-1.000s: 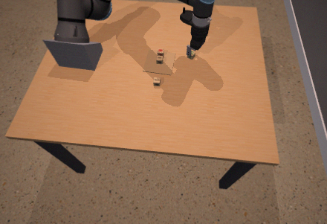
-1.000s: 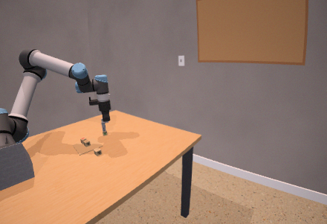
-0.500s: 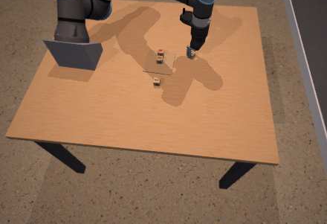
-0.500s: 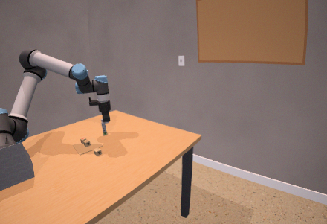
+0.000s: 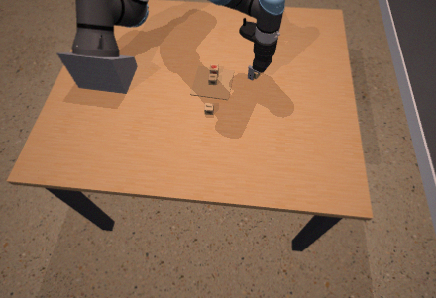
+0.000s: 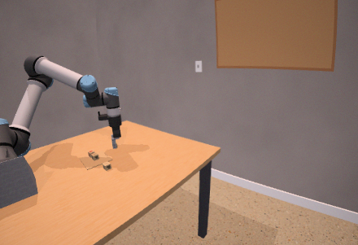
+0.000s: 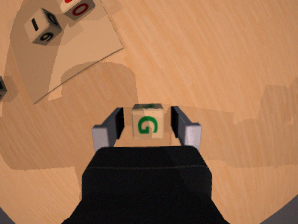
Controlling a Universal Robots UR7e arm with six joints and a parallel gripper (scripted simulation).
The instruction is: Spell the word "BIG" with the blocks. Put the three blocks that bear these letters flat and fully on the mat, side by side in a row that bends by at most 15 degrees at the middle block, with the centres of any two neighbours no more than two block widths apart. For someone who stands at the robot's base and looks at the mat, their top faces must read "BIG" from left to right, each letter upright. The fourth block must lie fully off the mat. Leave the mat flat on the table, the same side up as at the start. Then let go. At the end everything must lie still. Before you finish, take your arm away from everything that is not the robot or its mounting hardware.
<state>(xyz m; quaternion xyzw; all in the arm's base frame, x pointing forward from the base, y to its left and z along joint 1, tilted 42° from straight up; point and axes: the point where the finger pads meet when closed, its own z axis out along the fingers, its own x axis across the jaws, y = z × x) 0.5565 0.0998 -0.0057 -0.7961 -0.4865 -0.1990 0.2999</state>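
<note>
Right now my hand is 150 mm past the tan mat, 50 mm to the left of it and 20 mm above it. Also, from my hand: B block 150 mm behind, 10 mm to the right, 10 mm below.
</note>
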